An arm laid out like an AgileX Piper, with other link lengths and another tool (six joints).
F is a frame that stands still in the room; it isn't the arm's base.
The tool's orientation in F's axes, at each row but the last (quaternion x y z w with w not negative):
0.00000, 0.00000, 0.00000, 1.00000
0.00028, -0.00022, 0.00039, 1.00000
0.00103, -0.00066, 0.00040, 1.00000
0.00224, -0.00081, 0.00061, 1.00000
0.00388, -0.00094, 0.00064, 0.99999
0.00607, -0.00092, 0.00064, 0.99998
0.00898, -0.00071, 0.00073, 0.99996
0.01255, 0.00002, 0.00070, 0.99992
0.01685, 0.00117, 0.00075, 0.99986
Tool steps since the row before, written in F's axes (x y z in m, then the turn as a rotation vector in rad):
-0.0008, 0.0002, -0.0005, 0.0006, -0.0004, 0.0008
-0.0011, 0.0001, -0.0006, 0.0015, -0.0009, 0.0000
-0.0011, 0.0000, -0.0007, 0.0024, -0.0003, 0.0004
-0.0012, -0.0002, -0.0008, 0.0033, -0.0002, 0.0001
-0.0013, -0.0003, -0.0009, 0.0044, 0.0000, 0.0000
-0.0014, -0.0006, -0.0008, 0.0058, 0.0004, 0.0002
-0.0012, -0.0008, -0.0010, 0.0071, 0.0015, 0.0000
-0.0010, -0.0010, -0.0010, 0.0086, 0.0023, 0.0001
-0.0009, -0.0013, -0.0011, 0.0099, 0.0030, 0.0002
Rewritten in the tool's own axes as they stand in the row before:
-0.0008, 0.0002, -0.0005, 0.0006, -0.0004, 0.0008
-0.0011, 0.0001, -0.0006, 0.0015, -0.0009, 0.0000
-0.0011, 0.0000, -0.0007, 0.0024, -0.0003, 0.0004
-0.0012, -0.0002, -0.0008, 0.0033, -0.0002, 0.0001
-0.0013, -0.0003, -0.0009, 0.0044, 0.0000, 0.0000
-0.0014, -0.0006, -0.0008, 0.0058, 0.0004, 0.0002
-0.0012, -0.0008, -0.0010, 0.0071, 0.0015, 0.0000
-0.0010, -0.0010, -0.0010, 0.0086, 0.0023, 0.0000
-0.0009, -0.0013, -0.0011, 0.0099, 0.0030, 0.0001

